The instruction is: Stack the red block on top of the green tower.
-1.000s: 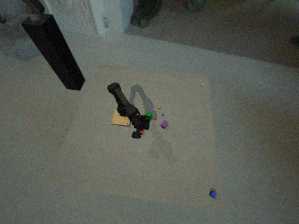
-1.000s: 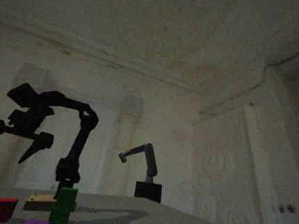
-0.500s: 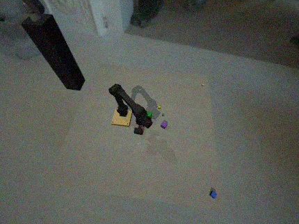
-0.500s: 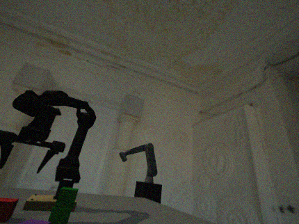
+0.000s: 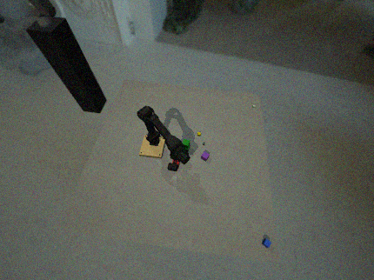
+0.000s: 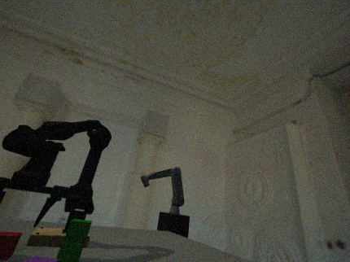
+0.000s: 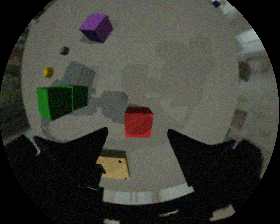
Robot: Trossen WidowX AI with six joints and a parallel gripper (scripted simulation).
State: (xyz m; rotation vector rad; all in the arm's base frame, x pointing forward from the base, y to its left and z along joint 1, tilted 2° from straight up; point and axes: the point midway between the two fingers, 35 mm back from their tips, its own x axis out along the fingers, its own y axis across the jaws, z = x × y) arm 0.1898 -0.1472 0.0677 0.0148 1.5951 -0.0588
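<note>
My gripper tip is 40 mm above the red block. From my gripper tip the other things lie so: purple block 200 mm ahead, 90 mm to the left, 40 mm below; then small yellow piece 280 mm to the left, 140 mm ahead, 50 mm below; then small grey piece 200 mm to the left, 180 mm ahead, 50 mm below.
</note>
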